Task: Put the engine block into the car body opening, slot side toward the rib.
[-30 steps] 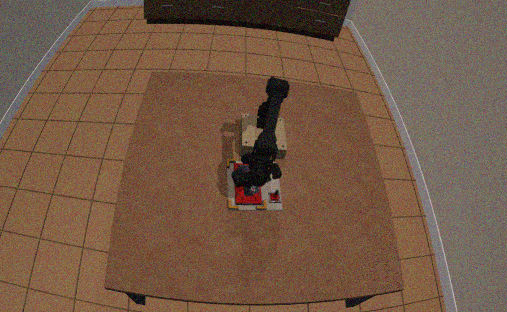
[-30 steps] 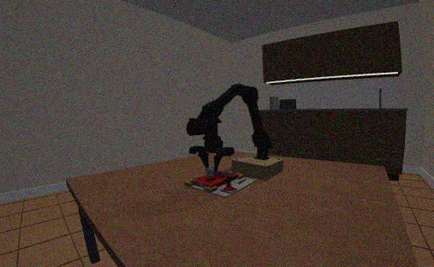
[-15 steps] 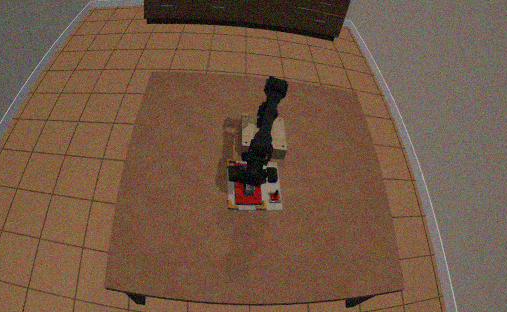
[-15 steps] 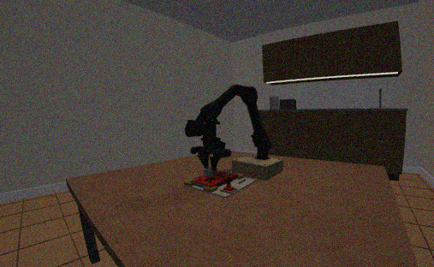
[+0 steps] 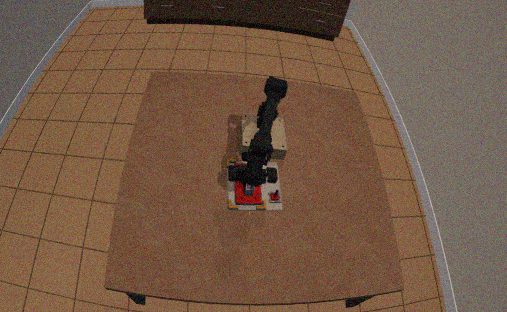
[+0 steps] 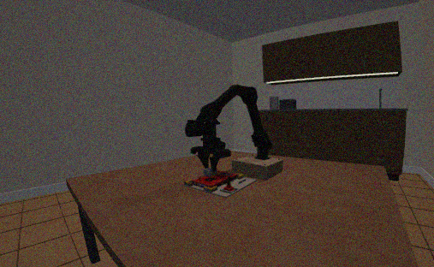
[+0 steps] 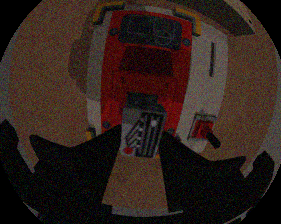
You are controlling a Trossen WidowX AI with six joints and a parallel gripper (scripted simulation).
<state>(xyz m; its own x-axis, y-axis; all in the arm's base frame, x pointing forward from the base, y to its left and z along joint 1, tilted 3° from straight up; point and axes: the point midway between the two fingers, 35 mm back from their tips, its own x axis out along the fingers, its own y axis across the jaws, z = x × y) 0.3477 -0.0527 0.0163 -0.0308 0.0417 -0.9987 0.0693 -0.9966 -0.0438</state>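
My gripper tip is 1 cm above the grey engine block.
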